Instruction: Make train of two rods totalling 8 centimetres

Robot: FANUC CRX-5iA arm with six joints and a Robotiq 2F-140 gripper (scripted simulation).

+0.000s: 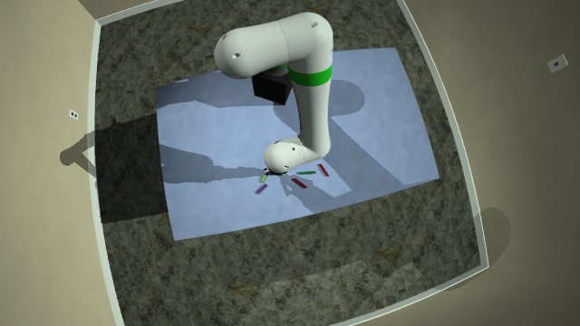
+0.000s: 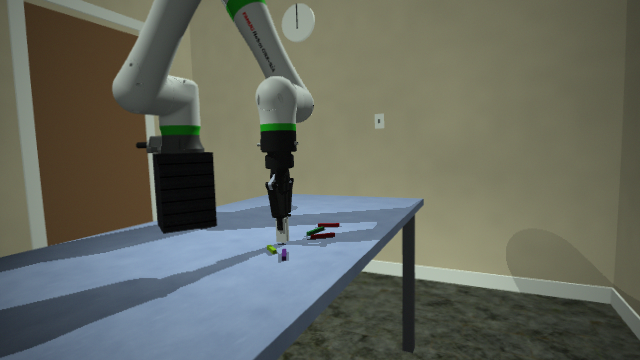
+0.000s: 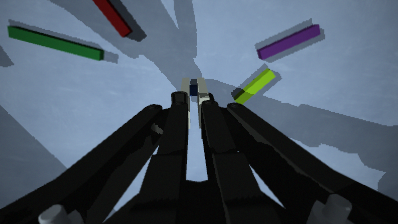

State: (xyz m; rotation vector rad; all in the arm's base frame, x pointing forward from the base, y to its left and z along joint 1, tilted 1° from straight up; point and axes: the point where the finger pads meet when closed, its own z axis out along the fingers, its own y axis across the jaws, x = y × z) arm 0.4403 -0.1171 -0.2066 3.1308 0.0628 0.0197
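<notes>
Now: hand 13 cm to the right of the green rod, 4 cm short of it and 3 cm above it. From my hand the other things lie so: purple rod 10 cm to the right, 5 cm ahead, 3 cm below; then lime rod 7 cm to the right, 3 cm below; then blue rod 3 cm below.
</notes>
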